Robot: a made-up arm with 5 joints.
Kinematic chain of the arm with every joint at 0, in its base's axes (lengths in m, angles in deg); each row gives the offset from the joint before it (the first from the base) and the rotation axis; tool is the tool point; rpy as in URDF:
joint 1: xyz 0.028 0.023 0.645 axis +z
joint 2: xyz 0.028 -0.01 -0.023 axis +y
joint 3: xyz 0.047 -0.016 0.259 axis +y
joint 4: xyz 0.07 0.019 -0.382 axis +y
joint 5: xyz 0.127 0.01 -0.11 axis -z
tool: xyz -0.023 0.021 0 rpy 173.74 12.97 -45.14
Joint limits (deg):
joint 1: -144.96..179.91
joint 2: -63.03..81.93
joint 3: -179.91..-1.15
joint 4: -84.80..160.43
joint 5: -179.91..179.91
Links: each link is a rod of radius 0.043 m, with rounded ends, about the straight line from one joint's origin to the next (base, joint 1, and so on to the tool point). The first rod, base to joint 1, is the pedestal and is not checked.
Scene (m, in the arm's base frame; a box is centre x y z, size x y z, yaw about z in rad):
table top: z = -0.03
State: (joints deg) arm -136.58 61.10 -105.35 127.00 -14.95
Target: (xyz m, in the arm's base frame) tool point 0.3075 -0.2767 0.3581
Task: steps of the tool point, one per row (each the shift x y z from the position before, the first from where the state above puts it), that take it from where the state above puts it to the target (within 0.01 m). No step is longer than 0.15 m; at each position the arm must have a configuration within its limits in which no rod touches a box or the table.
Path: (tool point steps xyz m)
1: 0.1079 -0.0637 -0.0034
2: 0.1171 -0.0331 -0.0027
3: 0.1180 -0.0021 -0.0021
4: 0.1110 0.0273 -0.0014
5: 0.0972 0.0529 -0.0009
6: 0.0778 0.0736 -0.0002

